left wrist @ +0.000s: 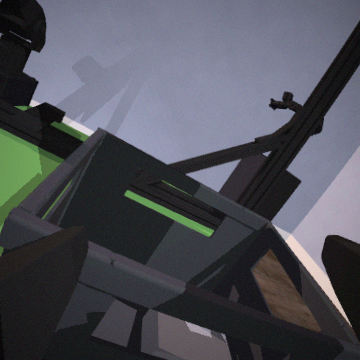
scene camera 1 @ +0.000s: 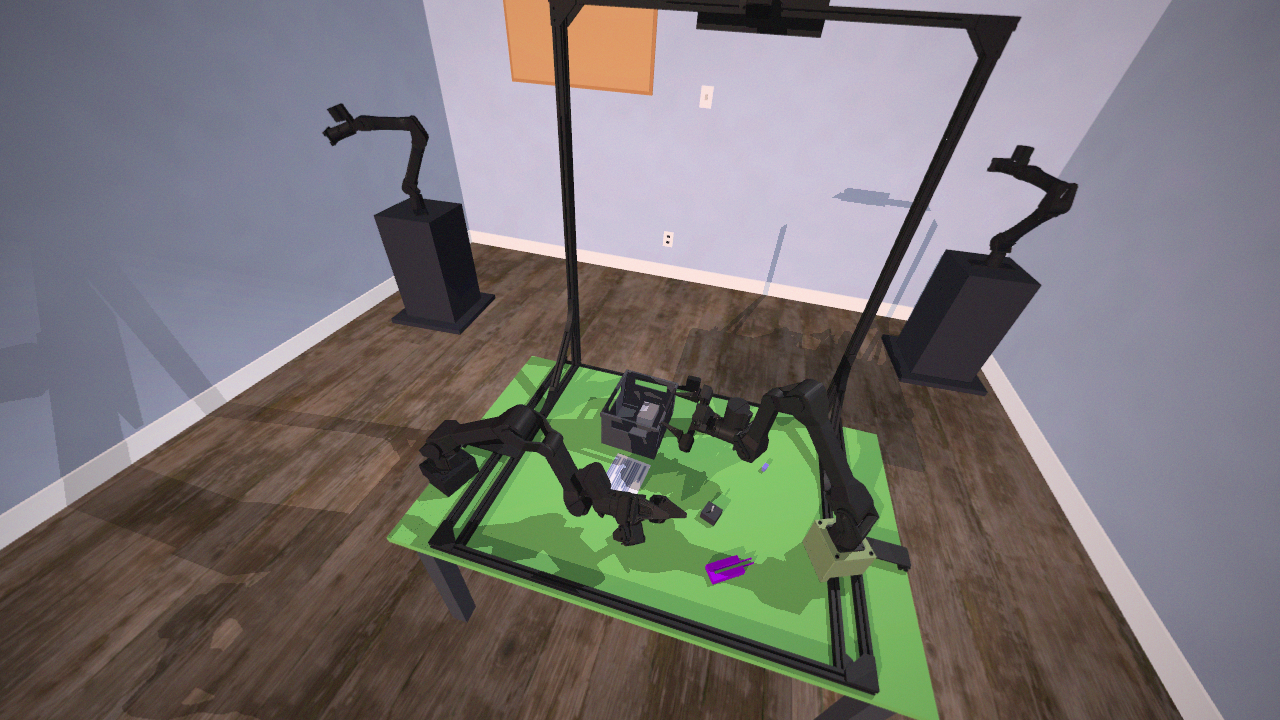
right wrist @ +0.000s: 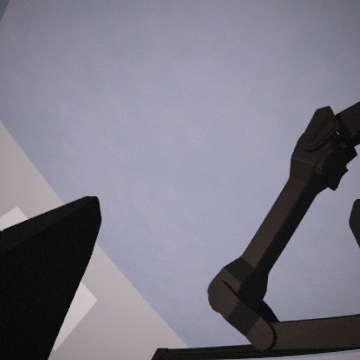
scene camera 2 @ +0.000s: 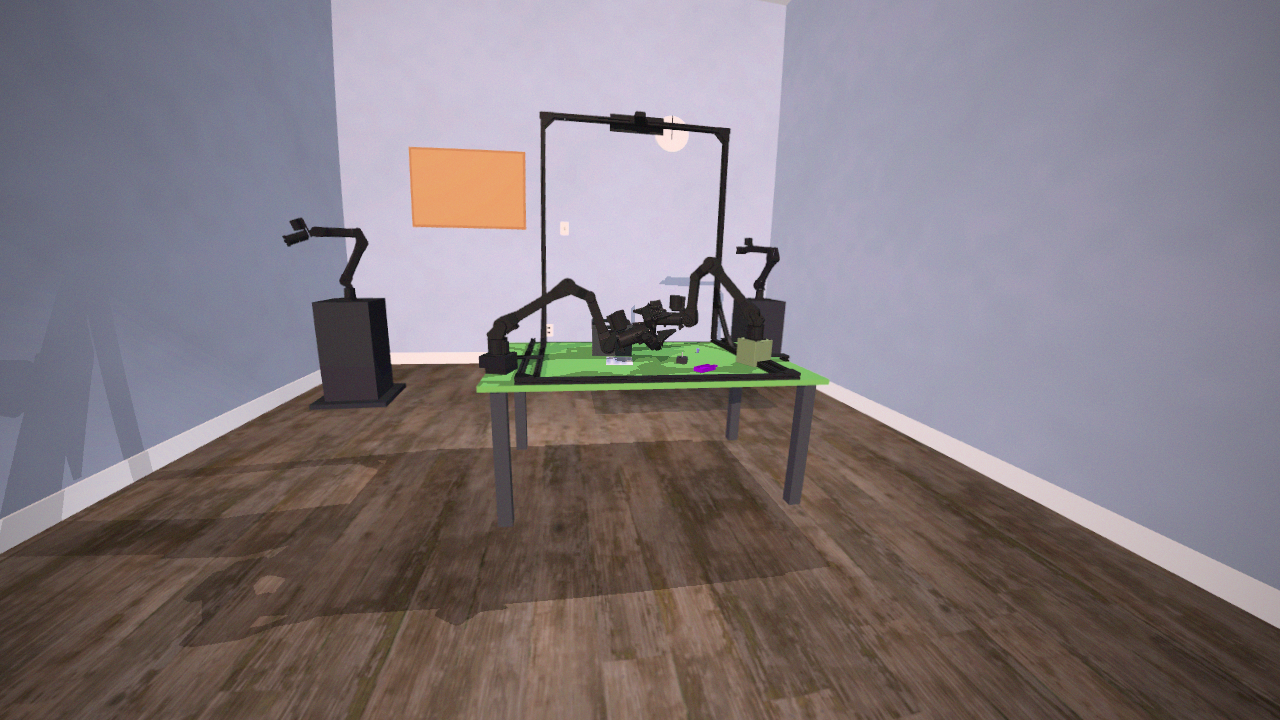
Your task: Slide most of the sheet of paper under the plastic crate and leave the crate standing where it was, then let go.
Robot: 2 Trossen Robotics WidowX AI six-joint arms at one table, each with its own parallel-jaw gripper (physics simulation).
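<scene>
The dark grey plastic crate point(scene camera 1: 622, 430) point(scene camera 2: 603, 339) point(left wrist: 118, 211) stands upright at the back middle of the green table point(scene camera 1: 780, 615). The sheet of paper point(scene camera 1: 627, 473) point(scene camera 2: 619, 362) lies flat just in front of it, with its far edge near the crate's base. My left gripper point(scene camera 1: 682, 416) point(left wrist: 206, 242) is open at the crate's right side, and the crate's rim fills its wrist view. My right gripper point(scene camera 1: 669, 509) point(right wrist: 227, 210) is open and empty, low over the table just in front of the paper. Its wrist view shows only wall and the other arm.
A small black cube point(scene camera 1: 712, 512) and a purple object point(scene camera 1: 726, 569) lie in front and to the right of the paper. A tiny purple piece point(scene camera 1: 765, 467) lies farther right. A black frame rail point(scene camera 1: 637, 607) runs along the table's front, with tall posts point(scene camera 1: 566, 215) behind the crate.
</scene>
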